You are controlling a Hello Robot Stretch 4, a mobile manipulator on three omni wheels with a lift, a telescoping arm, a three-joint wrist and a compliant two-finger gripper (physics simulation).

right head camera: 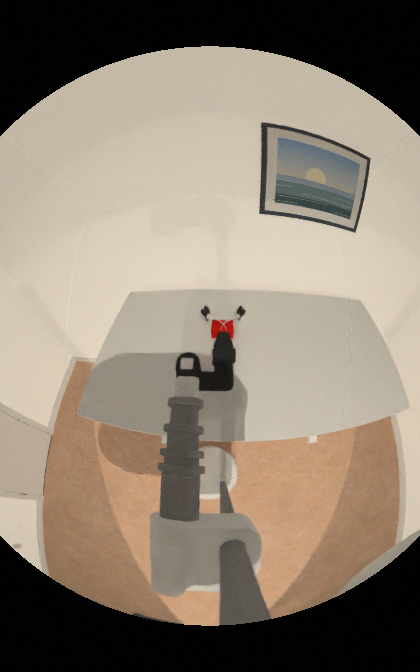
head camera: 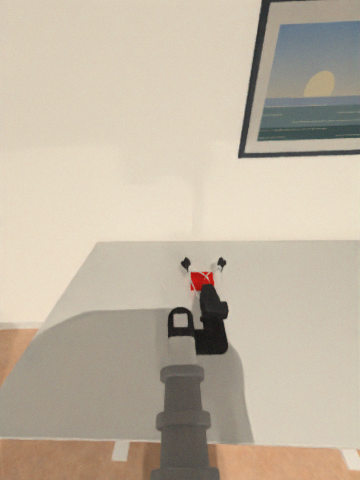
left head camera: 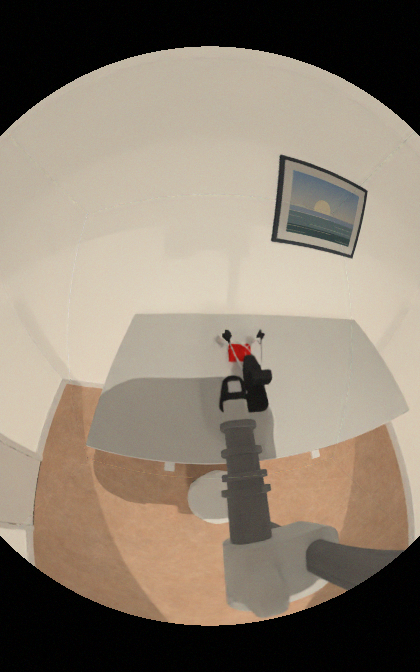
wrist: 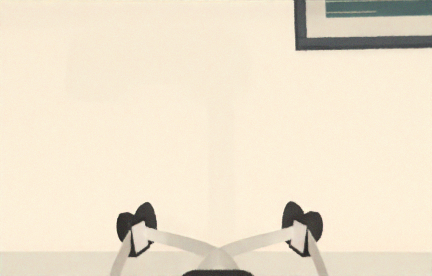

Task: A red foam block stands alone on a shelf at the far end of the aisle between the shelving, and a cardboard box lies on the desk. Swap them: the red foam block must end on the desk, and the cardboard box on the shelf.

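Places are measured from the robot's base along level axes (x right, y back, z down), in millimetres.
Pixels of known places: gripper, between the fingertips: [head camera: 203, 258] [wrist: 219, 218].
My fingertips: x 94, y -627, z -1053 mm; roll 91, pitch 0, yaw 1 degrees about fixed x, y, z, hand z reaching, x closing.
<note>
Behind a point stands the place of what it marks.
The red foam block [head camera: 202, 284] @[y -579, x 90, z -961 mm] [left head camera: 243, 351] [right head camera: 216, 332] rests on the grey desk [head camera: 300, 325] @[y -422, x 404, z -922 mm] [left head camera: 320, 380] [right head camera: 300, 360] [wrist: 40, 265] @[y -869, x -219, z -922 mm], toward its wall side. My gripper [head camera: 204, 263] @[y -627, x 94, z -1053 mm] [left head camera: 244, 335] [right head camera: 223, 312] [wrist: 219, 218] @[y -627, x 94, z -1053 mm] is open and empty. Its fingers are spread wide, above the block, and the pale finger strips cross over the block in the head views. The block does not show in the wrist view. The cardboard box and the shelf do not show in these views.
A wall stands behind the desk, with a framed sea picture [head camera: 310, 95] @[y -939, x 500, z -1553 mm] [left head camera: 320, 207] [right head camera: 314, 177] [wrist: 370, 42] @[y -940, x 431, z -1352 mm] on it at the right. A pale round object [left head camera: 206, 497] [right head camera: 218, 470] is on the floor by the desk's front edge, partly hidden by my arm.
</note>
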